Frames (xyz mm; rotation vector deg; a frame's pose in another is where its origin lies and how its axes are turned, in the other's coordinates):
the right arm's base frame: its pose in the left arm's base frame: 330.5 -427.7 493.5 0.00 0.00 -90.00
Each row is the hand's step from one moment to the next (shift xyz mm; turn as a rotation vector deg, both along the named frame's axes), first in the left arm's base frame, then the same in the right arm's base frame.
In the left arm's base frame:
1: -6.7 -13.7 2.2 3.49 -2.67 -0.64
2: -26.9 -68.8 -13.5 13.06 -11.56 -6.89
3: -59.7 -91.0 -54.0 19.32 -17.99 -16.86
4: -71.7 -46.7 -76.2 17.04 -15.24 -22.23
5: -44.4 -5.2 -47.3 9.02 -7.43 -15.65
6: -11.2 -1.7 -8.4 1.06 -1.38 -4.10
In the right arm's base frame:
1: 13.7 -6.7 2.2 2.67 3.49 -0.64
2: 68.8 -26.9 -13.5 11.56 13.06 -6.89
3: 91.0 -59.7 -54.0 17.99 19.32 -16.86
4: 46.7 -71.7 -76.2 15.24 17.04 -22.23
5: 5.2 -44.4 -47.3 7.43 9.02 -15.65
6: 1.7 -11.2 -8.4 1.38 1.06 -4.10

